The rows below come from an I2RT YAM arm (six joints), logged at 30 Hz.
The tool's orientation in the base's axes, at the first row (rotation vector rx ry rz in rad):
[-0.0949 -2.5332 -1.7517]
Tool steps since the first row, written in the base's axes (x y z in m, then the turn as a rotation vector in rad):
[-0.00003 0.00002 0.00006 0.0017 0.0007 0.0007]
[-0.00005 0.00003 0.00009 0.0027 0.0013 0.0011]
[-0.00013 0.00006 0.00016 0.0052 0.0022 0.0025]
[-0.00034 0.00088 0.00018 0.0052 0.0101 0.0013]
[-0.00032 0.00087 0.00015 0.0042 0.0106 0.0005]
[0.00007 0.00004 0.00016 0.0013 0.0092 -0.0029]
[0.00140 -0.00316 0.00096 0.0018 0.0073 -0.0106]
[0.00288 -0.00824 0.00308 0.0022 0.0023 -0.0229]
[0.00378 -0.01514 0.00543 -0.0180 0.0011 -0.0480]
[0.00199 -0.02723 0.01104 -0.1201 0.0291 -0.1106]
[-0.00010 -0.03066 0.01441 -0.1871 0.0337 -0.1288]
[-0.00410 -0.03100 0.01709 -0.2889 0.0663 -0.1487]
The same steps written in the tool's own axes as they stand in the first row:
[0.00004 0.00006 0.00000 -0.0016 0.0010 0.0004]
[0.00006 0.00009 0.00000 -0.0026 0.0017 0.0008]
[0.00014 0.00016 0.00000 -0.0049 0.0035 0.0011]
[0.00037 0.00045 0.00076 -0.0049 0.0052 0.0089]
[0.00035 0.00042 0.00077 -0.0040 0.0046 0.0097]
[-0.00006 0.00017 -0.00002 -0.0014 0.0006 0.0096]
[-0.00137 -0.00010 -0.00332 -0.0026 -0.0072 0.0105]
[-0.00274 0.00021 -0.00884 -0.0041 -0.0203 0.0102]
[-0.00355 0.00005 -0.01614 0.0139 -0.0459 0.0182]
[-0.00149 0.00086 -0.02940 0.1108 -0.1030 0.0680]
[0.00082 0.00262 -0.03377 0.1761 -0.1240 0.0796]
[0.00502 0.00466 -0.03497 0.2763 -0.1397 0.1186]

